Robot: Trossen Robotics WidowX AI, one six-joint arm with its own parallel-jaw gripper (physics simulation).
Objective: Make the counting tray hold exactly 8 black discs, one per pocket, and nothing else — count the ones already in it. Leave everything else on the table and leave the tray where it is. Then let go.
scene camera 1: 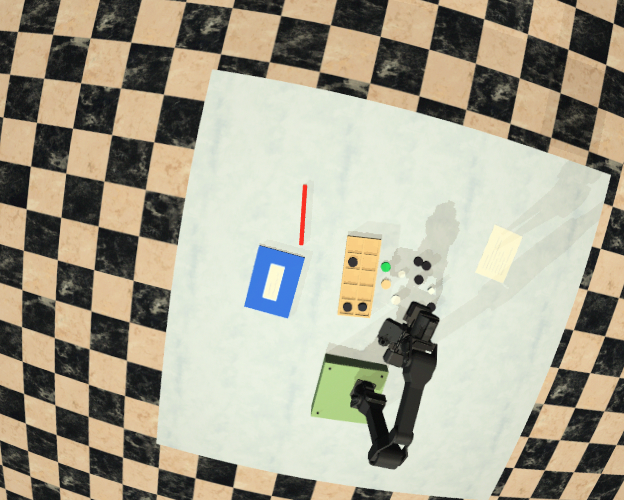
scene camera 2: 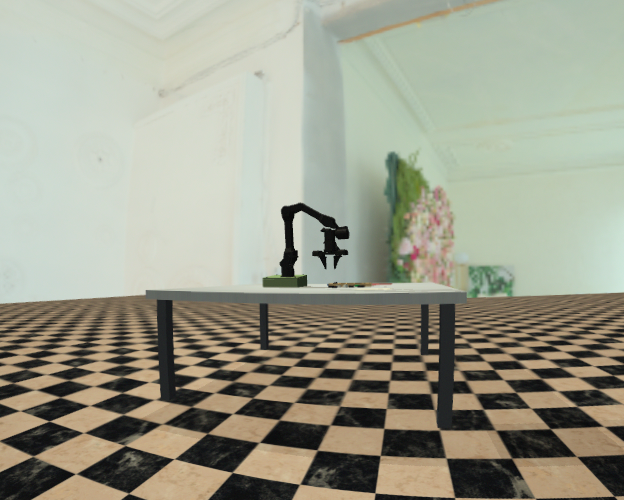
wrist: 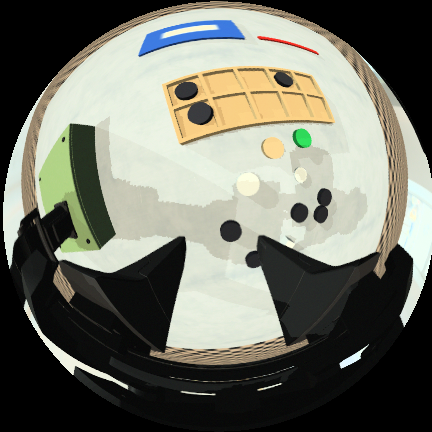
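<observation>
The tan counting tray [scene camera 1: 358,275] [wrist: 228,111] has two rows of pockets. It holds three black discs: two side by side at one end [scene camera 1: 347,306] [wrist: 186,90] [scene camera 1: 362,306] [wrist: 200,113], and one [scene camera 1: 352,261] [wrist: 283,79] near the other end. Several loose black discs lie beside the tray, among them one [wrist: 230,230] by the fingertips in the wrist view, hidden by the arm in scene camera 1, another [scene camera 1: 430,306] [wrist: 253,259] partly behind a finger, and a cluster [scene camera 1: 418,279] [wrist: 299,212]. My gripper [scene camera 2: 330,267] [wrist: 221,241] is open and empty, above the table.
A green disc [scene camera 1: 385,266] [wrist: 302,138], a tan disc [scene camera 1: 385,283] [wrist: 273,148] and white pieces [scene camera 1: 395,300] [wrist: 247,184] lie beside the tray. A blue panel [scene camera 1: 253,294] [wrist: 229,31], red bar [scene camera 1: 303,214] [wrist: 287,43], paper sheet [scene camera 1: 498,254] and green base block [scene camera 1: 333,395] [wrist: 60,165] are around.
</observation>
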